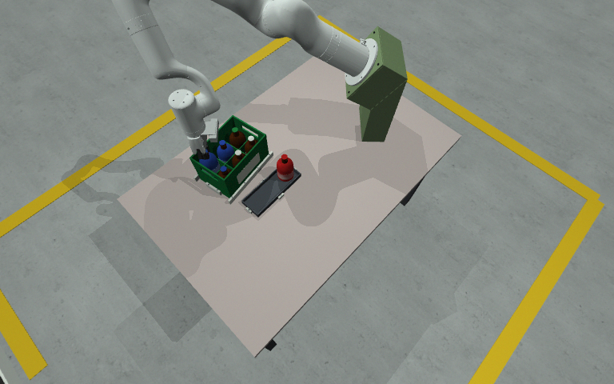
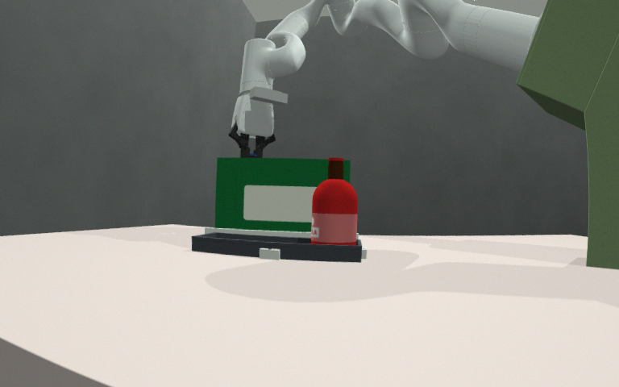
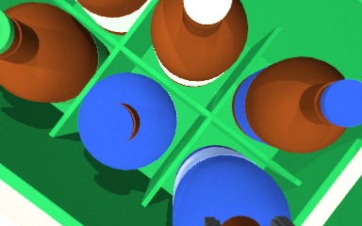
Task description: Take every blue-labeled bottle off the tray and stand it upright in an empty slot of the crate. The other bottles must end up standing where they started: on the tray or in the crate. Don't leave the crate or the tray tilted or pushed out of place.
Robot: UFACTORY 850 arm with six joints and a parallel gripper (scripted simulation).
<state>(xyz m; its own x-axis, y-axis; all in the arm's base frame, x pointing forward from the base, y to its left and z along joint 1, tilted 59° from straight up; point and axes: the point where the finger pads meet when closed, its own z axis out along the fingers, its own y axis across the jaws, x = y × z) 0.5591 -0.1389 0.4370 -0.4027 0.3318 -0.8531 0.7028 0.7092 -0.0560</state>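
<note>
Right now my hand is 11 cm above the brown-necked bottle, 9 cm to the right of it and 2 cm short of it. From my hand the other things lie so: dark tray 26 cm to the left, 18 cm below, 6 cm behind; then red-labeled bottle 28 cm to the left, 15 cm behind, 11 cm below; then green crate 11 cm below, 8 cm behind, 6 cm to the left.
</note>
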